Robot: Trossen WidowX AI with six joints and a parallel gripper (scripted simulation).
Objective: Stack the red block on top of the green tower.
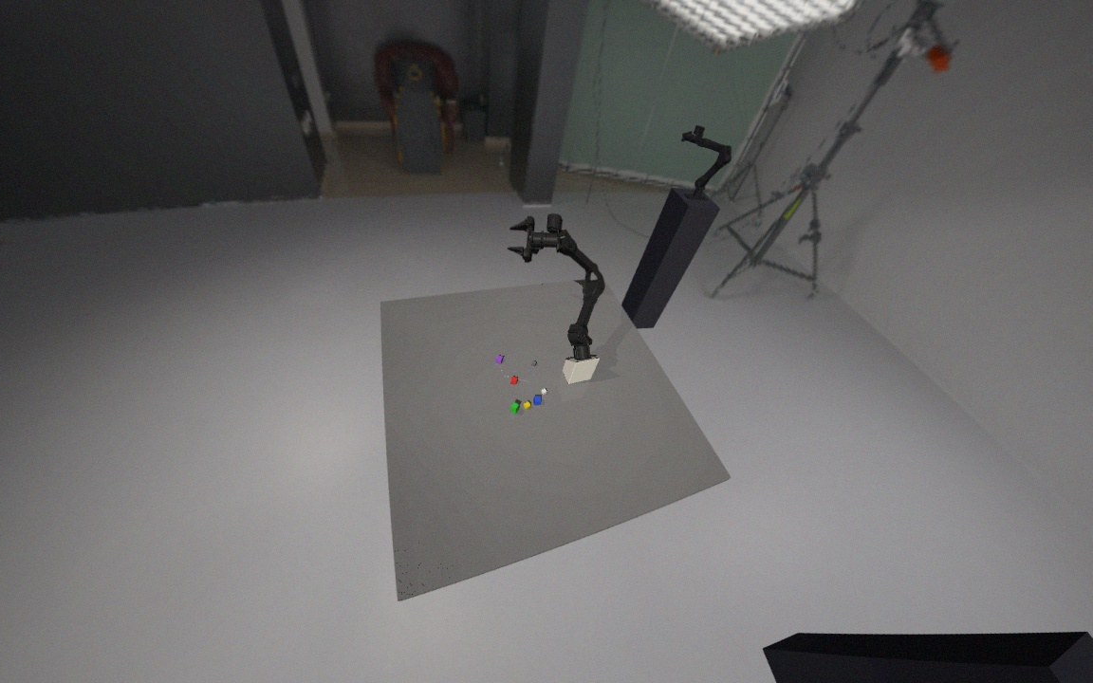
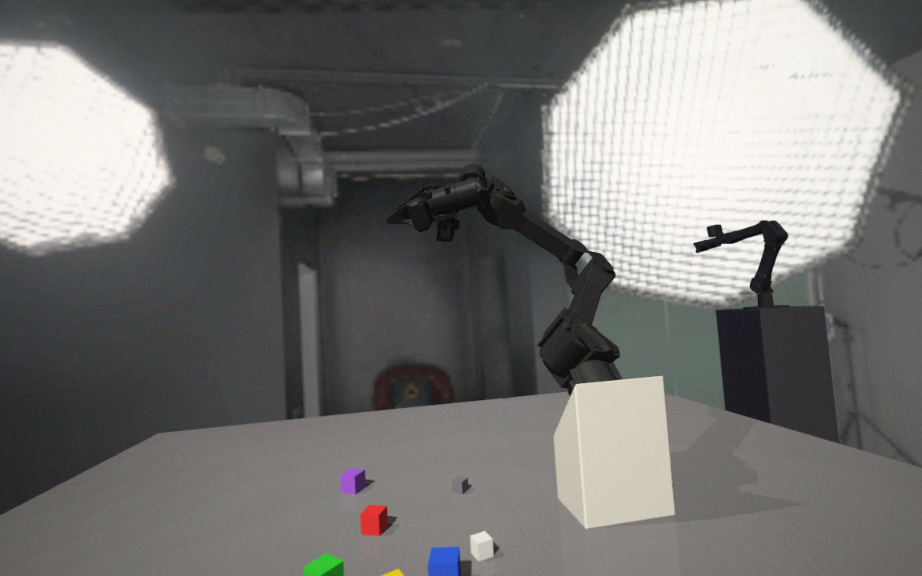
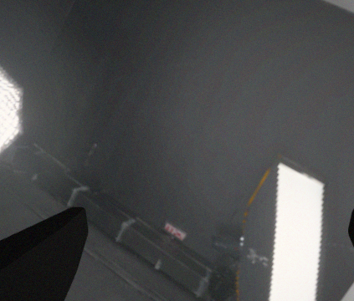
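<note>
My gripper tip is 47 cm above the red block and 40 cm to the right of it. Also, from my gripper tip: grey block: 47 cm below, 31 cm to the left, 11 cm behind; then purple block: 46 cm below, 28 cm to the left, 5 cm ahead; then white block: 47 cm to the left, 47 cm below, 13 cm behind.
</note>
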